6 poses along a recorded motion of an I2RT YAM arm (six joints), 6.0 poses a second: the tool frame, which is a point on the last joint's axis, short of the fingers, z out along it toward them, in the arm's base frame.
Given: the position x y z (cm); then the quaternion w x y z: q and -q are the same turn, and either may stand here.
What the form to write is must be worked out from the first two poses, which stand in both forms.
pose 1, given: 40.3, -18.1, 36.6, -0.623, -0.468, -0.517, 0.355
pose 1, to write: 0.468, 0.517, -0.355, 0.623, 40.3, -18.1, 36.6
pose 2, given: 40.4, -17.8, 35.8, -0.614, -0.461, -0.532, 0.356
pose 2, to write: 0.461, 0.532, -0.356, 0.614, 40.4, -17.8, 35.8
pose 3, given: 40.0, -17.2, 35.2, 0.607, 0.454, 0.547, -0.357
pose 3, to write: 0.454, 0.547, -0.357, 0.607, 40.0, -17.2, 35.2
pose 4, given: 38.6, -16.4, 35.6, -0.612, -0.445, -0.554, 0.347
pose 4, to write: 0.445, 0.554, -0.347, 0.612, 38.6, -16.4, 35.6
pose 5, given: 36.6, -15.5, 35.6, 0.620, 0.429, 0.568, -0.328
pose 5, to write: 0.429, 0.568, -0.328, 0.620, 36.6, -15.5, 35.6
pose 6, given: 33.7, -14.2, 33.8, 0.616, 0.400, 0.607, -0.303
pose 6, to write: 0.400, 0.607, -0.303, 0.616, 33.7, -14.2, 33.8
